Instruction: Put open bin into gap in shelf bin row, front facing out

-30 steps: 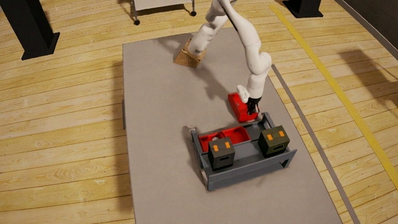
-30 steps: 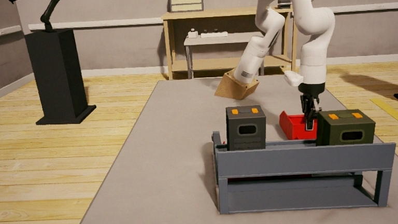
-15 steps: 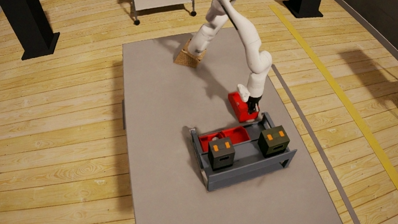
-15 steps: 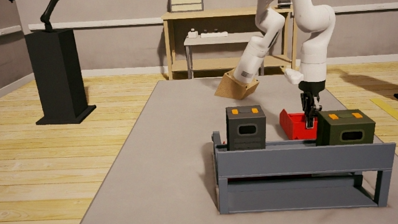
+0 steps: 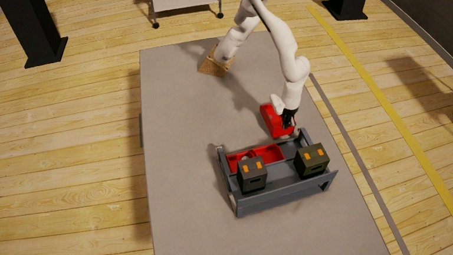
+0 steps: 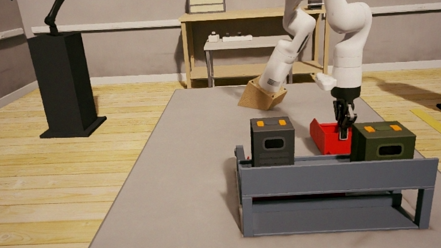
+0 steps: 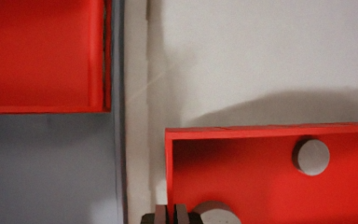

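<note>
The grey round part is 100 mm behind my hand, 70 mm below it and 30 mm to the right of it. The rest, counted from my hand: dark grey box: 240 mm ahead, 210 mm to the right, 70 mm above; then green box: 230 mm ahead, 60 mm above, 20 mm to the left; then grey shelf: 170 mm ahead, 100 mm to the right, 20 mm below.
</note>
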